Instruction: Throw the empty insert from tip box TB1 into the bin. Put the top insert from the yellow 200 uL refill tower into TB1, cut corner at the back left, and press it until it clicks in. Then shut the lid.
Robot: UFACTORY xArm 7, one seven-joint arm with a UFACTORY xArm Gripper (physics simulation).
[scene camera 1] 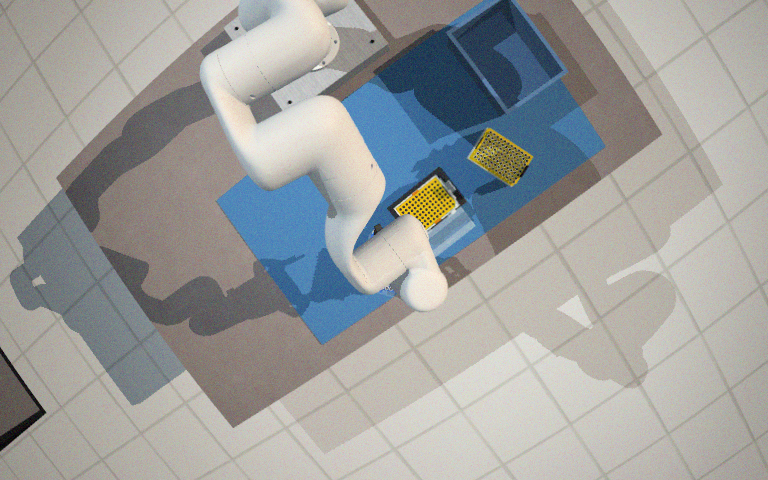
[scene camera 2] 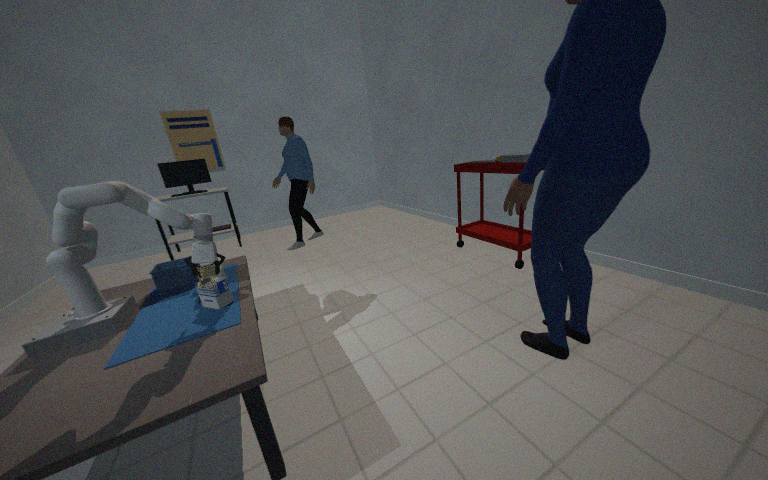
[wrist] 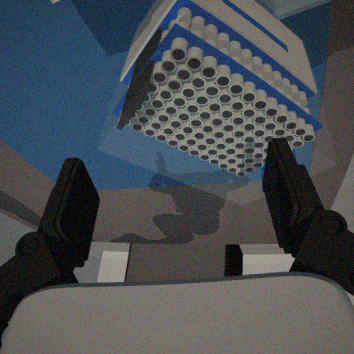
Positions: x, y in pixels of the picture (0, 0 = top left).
Scene:
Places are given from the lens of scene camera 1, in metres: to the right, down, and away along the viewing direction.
yellow insert (scene camera 1: 432, 202): 0.11, -0.08, 1.14
yellow insert (scene camera 1: 496, 153): 0.24, -0.19, 1.08
clear lid (scene camera 1: 457, 224): 0.16, -0.03, 1.11
dark blue bin (scene camera 1: 507, 57): 0.29, -0.42, 1.13

